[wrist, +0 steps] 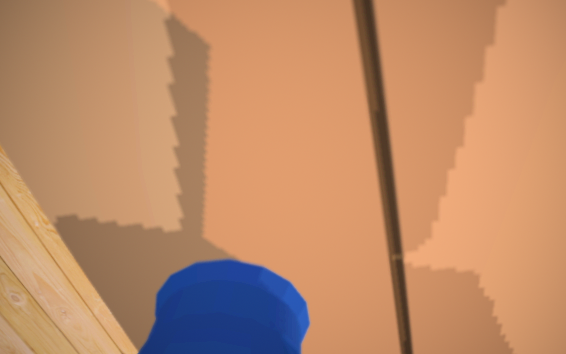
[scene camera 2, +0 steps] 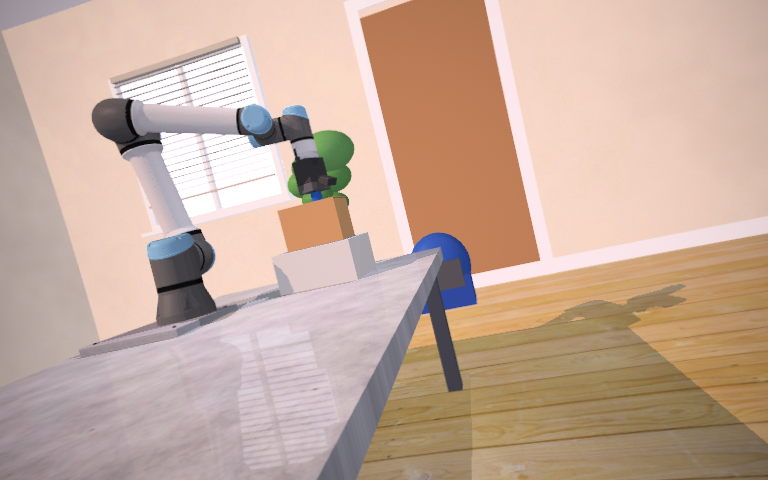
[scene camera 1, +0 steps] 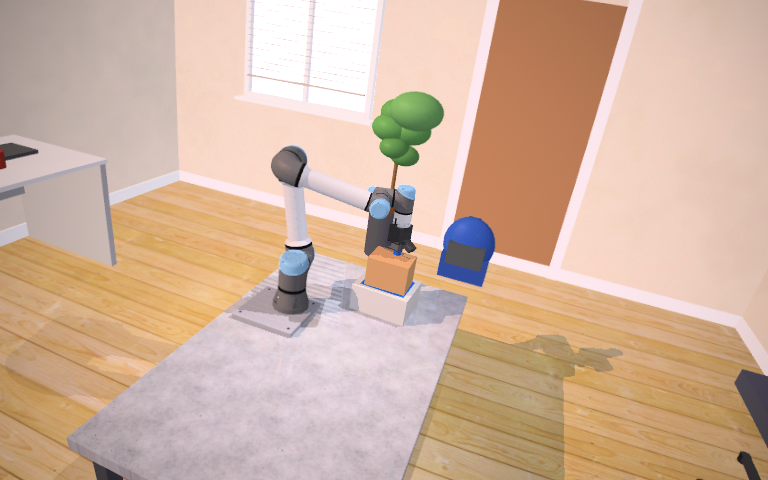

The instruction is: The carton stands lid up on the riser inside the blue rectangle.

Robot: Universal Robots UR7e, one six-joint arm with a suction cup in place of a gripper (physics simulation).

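Frame: origin at the arm's base, x ahead, y left, z up, level; centimetres.
Where they show: hand, tool point: (wrist: 238, 278) (scene camera 1: 396, 256); arm's base, link origin: (scene camera 2: 188, 317) (scene camera 1: 290, 304).
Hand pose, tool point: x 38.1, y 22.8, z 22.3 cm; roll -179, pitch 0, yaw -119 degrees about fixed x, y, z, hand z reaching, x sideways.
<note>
Each offset is from my tool point to the top centre of the thing. "pt": to the spot under its first point. Level surfaces: height alone.
The brown carton @[dy -3.7, dx -1.0, dz +1.3 cm] (scene camera 1: 389, 273) (scene camera 2: 311, 229) (wrist: 299, 123) stands on the white riser @[dy -3.8, dx -1.3, dz -11.7 cm] (scene camera 1: 382, 307) (scene camera 2: 320, 271) with its lid seam facing up. A blue rectangle @[pt dy -3.8, dx +10.6, dz -11.7 cm] (scene camera 1: 414, 289) shows as a thin edge around the carton's base on the riser top. My suction cup (scene camera 1: 397, 250) (scene camera 2: 316, 195) (wrist: 229, 309) presses down on the carton's top face, near the far right part of the lid. In the wrist view the carton top fills the frame, with the dark seam running down the right side.
The riser stands on a grey table @[dz -23.7 cm] (scene camera 1: 287, 405) (scene camera 2: 334, 357) next to the arm's base (scene camera 1: 292, 290). A blue domed object (scene camera 1: 467, 252) (scene camera 2: 454, 281) sits on the floor beyond the table. A potted tree (scene camera 1: 408, 124) (scene camera 2: 334, 152) stands behind the arm.
</note>
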